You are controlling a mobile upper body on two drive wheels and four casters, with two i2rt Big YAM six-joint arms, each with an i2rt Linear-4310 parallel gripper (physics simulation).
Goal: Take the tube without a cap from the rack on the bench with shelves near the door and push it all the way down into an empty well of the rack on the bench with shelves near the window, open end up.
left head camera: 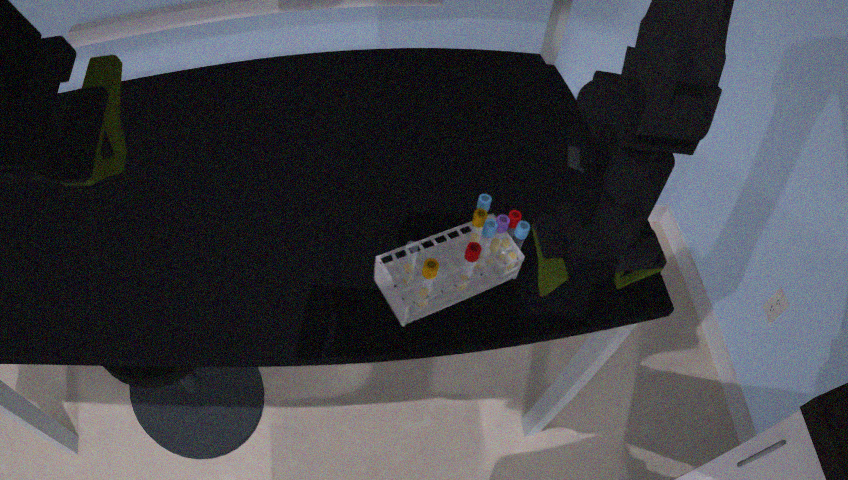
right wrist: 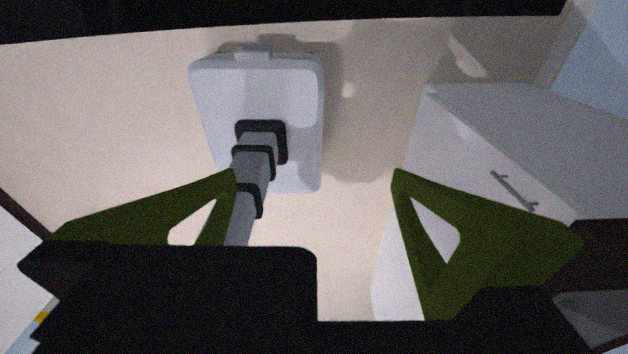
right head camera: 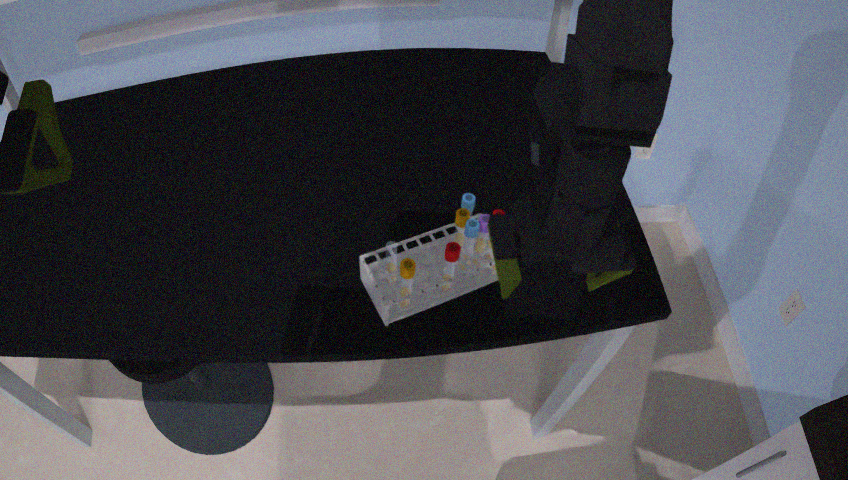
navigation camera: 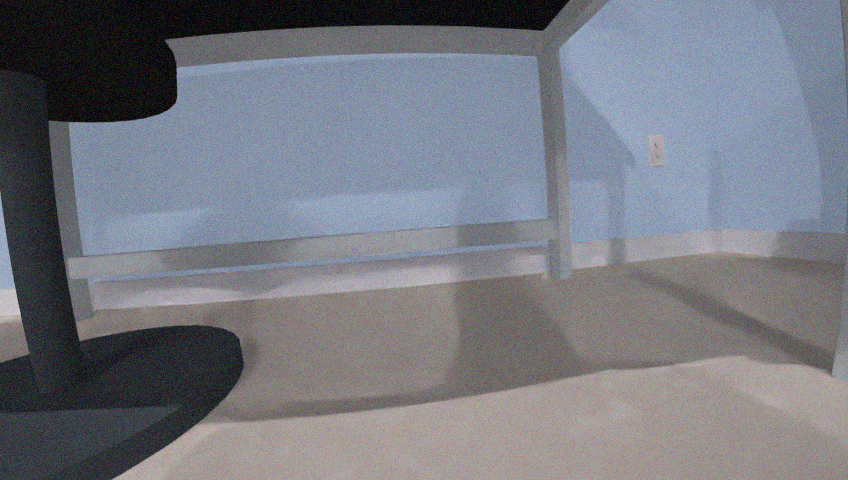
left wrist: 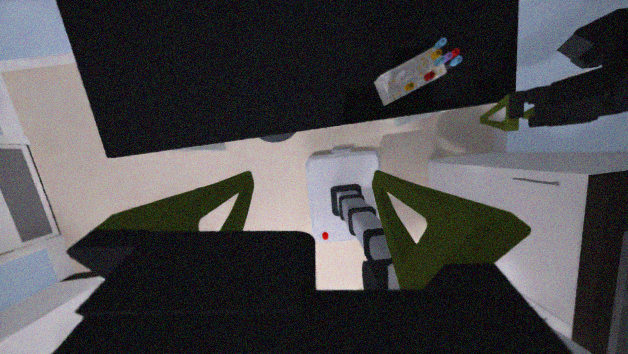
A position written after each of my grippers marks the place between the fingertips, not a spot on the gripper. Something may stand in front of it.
In view: my left gripper (left head camera: 66, 163), my right gripper (left head camera: 580, 288) and a tube rack (left head camera: 403, 301).
The tube rack also shows in the right head camera view (right head camera: 426, 293) and in the left wrist view (left wrist: 386, 92). My left gripper is seen too in the right head camera view (right head camera: 25, 172) and in the left wrist view (left wrist: 313, 177). My right gripper shows as well in the right wrist view (right wrist: 313, 177) and in the left wrist view (left wrist: 501, 117). The right wrist view does not show the tube rack: it is out of frame. The navigation camera view does not show the tube rack: it is out of frame.
